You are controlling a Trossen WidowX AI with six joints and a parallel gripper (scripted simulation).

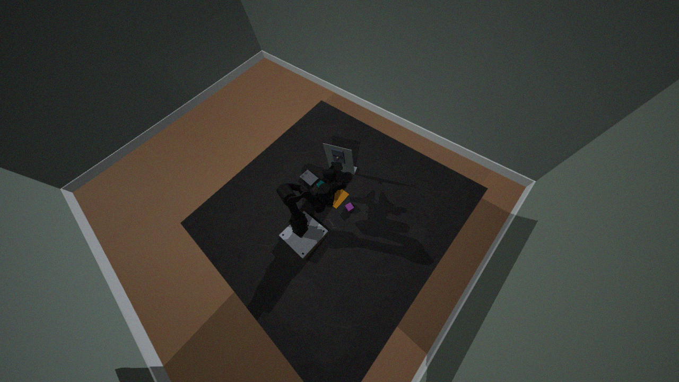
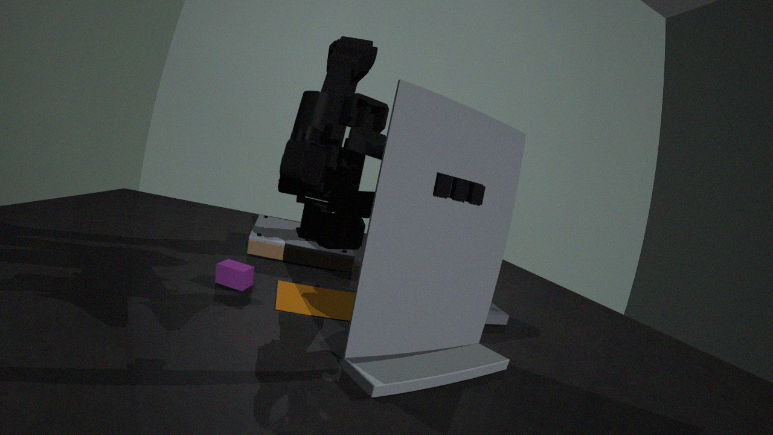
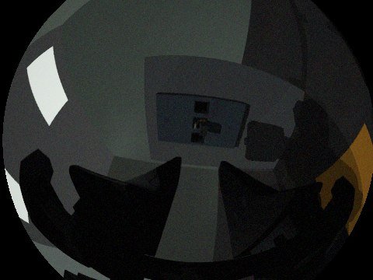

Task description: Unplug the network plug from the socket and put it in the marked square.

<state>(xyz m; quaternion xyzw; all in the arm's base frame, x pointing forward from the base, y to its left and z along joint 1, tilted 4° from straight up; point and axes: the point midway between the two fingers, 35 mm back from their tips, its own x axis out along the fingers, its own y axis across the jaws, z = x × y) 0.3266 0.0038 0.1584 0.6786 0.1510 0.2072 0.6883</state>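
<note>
Right now the orange marked square is 17 cm below my gripper tip, 8 cm behind it and 5 cm to the right of it. The rest, counted from my gripper tip: upright panel (9 cm ahead, 6 cm below, 2 cm to the left); then flat grey tile (17 cm to the left, 16 cm below, 7 cm behind).
</note>
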